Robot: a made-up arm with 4 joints.
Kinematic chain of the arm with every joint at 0, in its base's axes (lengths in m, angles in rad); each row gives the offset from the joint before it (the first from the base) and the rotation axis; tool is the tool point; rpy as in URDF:
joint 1: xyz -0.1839 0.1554 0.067 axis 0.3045 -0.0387 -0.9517
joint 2: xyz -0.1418 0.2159 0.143 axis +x
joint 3: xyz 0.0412 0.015 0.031 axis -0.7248 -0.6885 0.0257
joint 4: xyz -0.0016 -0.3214 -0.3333 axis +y
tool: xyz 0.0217 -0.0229 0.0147 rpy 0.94 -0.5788 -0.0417
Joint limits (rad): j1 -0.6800..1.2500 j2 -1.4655..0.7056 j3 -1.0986..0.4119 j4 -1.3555..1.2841
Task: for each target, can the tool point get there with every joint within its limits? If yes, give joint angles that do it. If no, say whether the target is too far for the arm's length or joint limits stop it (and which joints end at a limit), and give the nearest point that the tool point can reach.
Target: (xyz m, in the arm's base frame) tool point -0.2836 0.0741 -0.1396
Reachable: yes | joints -0.3046 0.1602 -0.1226 -0.2465
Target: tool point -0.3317 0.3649 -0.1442
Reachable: yes | joints 0.6104 0.0689 -0.5379 -0.6932
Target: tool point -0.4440 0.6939 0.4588
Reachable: no: joint limits stop it (at a limit: joint 1, joint 2, joint 3, joint 4) | nearest point -0.4630 0.4462 0.2285 | short by 0.339 m
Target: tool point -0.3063 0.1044 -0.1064
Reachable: yes | joints 0.4890 -0.0547 -0.0207 1.0508
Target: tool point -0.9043 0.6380 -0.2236
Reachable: no: too far | nearest point -0.6825 0.4823 -0.0877 | short by 0.303 m
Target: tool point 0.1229 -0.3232 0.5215
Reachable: no: joint limits stop it (at a limit: joint 3, joint 4) | nearest point -0.1117 -0.0173 0.3672 | short by 0.415 m
